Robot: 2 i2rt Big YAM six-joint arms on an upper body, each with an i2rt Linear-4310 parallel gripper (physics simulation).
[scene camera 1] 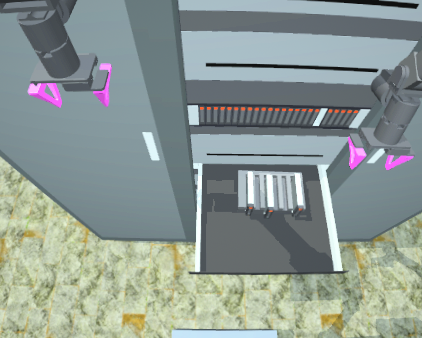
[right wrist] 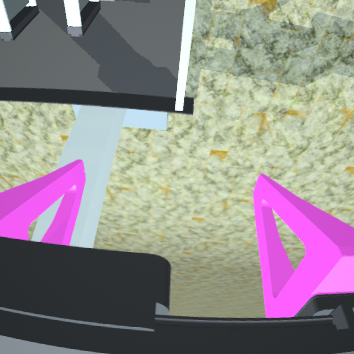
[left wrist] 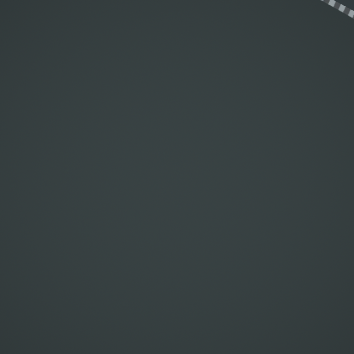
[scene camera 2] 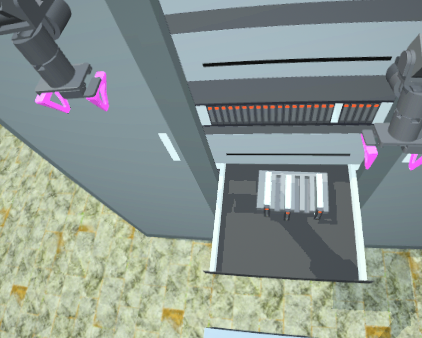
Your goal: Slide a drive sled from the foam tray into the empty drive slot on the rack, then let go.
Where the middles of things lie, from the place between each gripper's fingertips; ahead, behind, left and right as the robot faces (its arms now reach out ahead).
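The foam tray (scene camera 2: pixel 302 183) is 45 cm to the right of my left hand, 2 cm ahead of it and 47 cm below it.
As for my right hand, it is 28 cm above the foam tray and 20 cm to the right of it, while being 5 cm short of it.
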